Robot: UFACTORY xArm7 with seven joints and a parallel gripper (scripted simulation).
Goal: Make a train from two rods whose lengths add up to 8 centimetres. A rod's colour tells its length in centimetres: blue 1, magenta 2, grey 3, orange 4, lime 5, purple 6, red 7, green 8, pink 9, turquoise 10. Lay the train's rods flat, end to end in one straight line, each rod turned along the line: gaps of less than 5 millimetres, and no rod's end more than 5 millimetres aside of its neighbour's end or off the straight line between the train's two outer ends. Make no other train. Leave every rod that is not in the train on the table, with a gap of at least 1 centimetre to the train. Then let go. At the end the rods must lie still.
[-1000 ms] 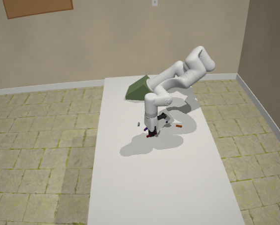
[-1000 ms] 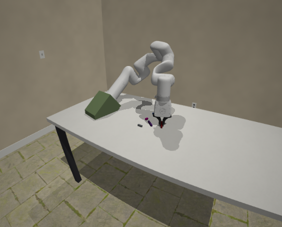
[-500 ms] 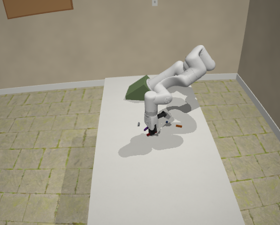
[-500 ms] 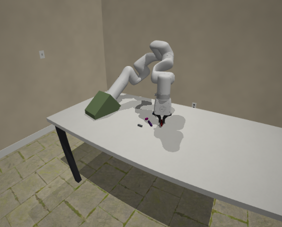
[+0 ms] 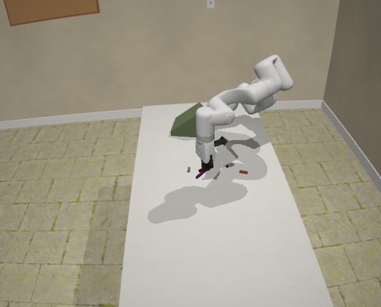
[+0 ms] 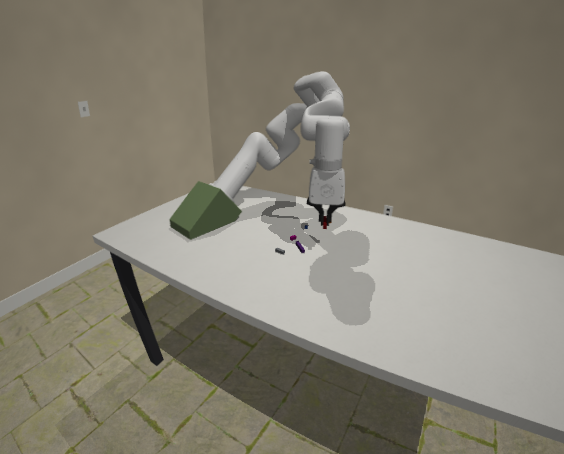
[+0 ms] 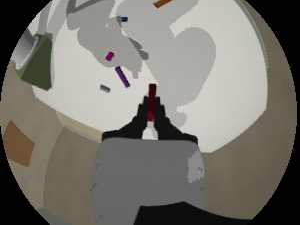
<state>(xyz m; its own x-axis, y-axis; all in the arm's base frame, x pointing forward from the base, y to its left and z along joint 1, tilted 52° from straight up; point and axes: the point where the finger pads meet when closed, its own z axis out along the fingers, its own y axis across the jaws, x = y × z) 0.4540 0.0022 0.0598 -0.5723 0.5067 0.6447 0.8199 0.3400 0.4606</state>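
Right now my hand is 14 cm past the blue rod, 9 cm to the right of it and 11 cm above it. From my hand the other things lie so: red rod 2 cm below; then magenta rod 12 cm behind, 11 cm below; then purple rod 7 cm behind, 3 cm to the right, 11 cm below.
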